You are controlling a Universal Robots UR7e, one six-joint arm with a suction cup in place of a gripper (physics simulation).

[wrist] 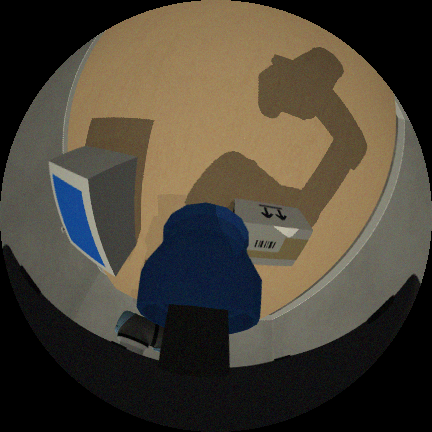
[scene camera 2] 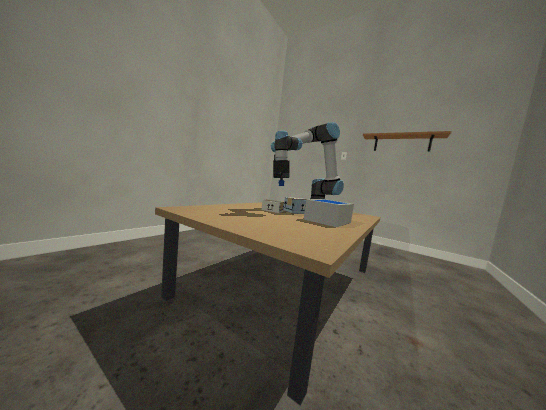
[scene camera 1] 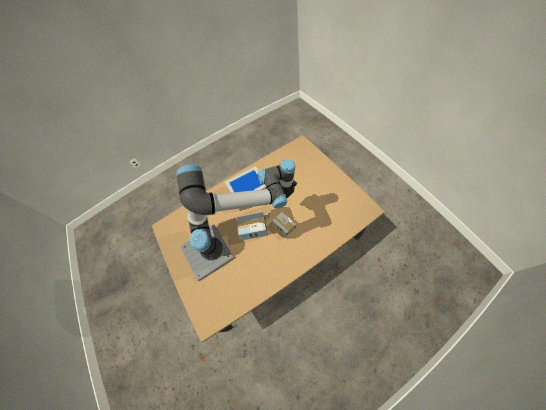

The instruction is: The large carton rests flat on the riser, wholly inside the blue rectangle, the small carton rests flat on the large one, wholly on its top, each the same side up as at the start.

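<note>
My suction cup [wrist: 202,260]: carrying nothing, 20 cm from the middle of a small carton [wrist: 277,234], above it. Riser with blue rectangle [scene camera 2: 332,213]: on the table, visible too in the wrist view [wrist: 93,188].
</note>
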